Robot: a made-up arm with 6 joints.
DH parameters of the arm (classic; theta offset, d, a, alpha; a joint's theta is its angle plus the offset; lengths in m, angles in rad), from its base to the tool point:
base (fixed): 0.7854 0 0.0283 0
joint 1: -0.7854 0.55 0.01 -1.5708
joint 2: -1.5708 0 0.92 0
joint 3: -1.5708 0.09 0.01 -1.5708
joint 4: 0 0.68 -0.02 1.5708
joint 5: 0 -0.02 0.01 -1.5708
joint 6: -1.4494 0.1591 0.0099 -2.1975
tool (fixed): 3.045 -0.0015 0 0
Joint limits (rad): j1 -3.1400..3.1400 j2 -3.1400..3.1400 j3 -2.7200..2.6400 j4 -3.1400..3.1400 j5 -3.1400..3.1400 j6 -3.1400..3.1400
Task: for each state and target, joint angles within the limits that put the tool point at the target. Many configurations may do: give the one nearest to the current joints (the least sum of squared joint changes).
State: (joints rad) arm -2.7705 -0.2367 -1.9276 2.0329 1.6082 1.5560
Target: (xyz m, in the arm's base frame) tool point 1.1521 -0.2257 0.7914
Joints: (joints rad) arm -3.1262 -0.6961 -1.5055 1.9194 1.4655 1.5629
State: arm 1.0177 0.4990 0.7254 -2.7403 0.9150 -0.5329
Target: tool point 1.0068 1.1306 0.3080
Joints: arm 0.8171 1.2531 1.2136 -2.6916 0.8529 -0.5277
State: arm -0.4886 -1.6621 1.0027 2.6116 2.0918 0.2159
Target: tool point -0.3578 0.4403 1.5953
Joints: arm -0.4995 -1.0229 1.6503 2.5452 2.1644 0.2115
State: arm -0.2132 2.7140 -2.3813 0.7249 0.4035 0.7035
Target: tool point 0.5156 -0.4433 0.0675
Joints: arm -0.9680 3.1400 -2.3282 0.4571 1.0515 0.6784
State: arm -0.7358 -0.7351 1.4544 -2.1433 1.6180 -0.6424
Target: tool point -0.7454 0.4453 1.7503
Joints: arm -0.5593 -0.9906 1.0094 -2.2201 1.5104 -0.6397
